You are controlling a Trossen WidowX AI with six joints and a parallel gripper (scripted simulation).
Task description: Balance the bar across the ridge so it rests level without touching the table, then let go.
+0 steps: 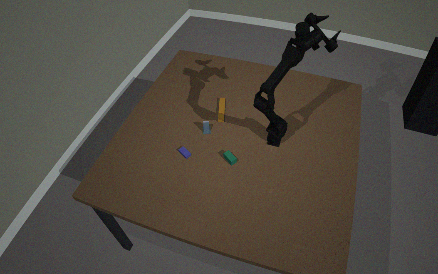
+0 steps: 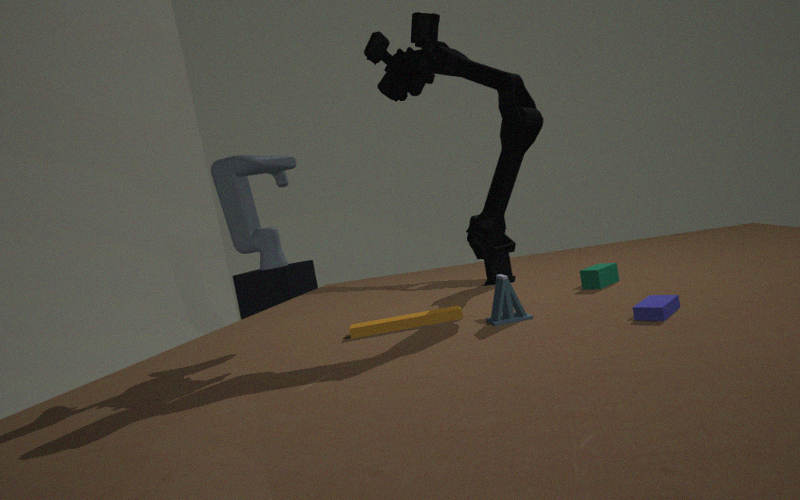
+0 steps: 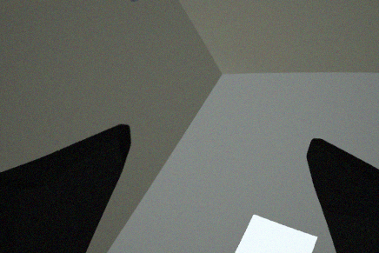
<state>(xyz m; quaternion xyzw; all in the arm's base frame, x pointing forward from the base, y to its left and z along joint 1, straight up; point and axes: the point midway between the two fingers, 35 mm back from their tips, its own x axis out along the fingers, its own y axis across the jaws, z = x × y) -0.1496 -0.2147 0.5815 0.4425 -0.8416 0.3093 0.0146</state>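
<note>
Right now my gripper tip is 51 cm short of the yellow bar, 11 cm to the right of it and 58 cm above it. From my gripper tip the other things lie so: purple block 58 cm ahead, 46 cm to the left, 58 cm below; green block 35 cm ahead, 43 cm to the left, 58 cm below.
</note>
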